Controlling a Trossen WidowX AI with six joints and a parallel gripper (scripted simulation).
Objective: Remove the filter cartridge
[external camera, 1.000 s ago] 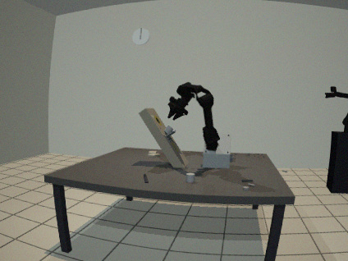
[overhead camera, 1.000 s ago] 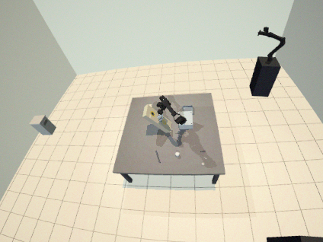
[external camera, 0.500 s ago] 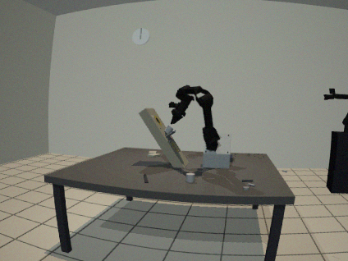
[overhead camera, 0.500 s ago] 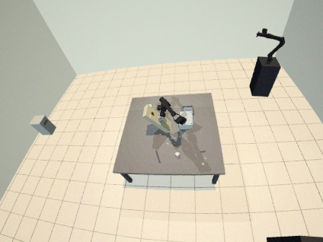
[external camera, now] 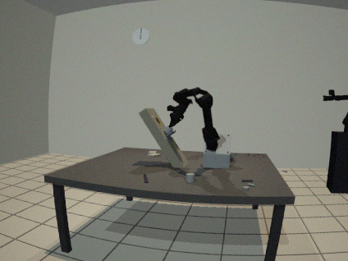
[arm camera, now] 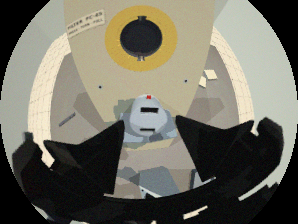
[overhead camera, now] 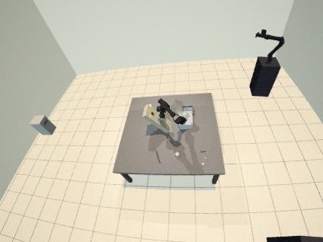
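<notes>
The round white filter cartridge lies 2 cm below my gripper tip and 1 cm ahead of it. From my gripper tip the other things lie so: grey square tray: 32 cm to the right, 30 cm behind, 24 cm below.
</notes>
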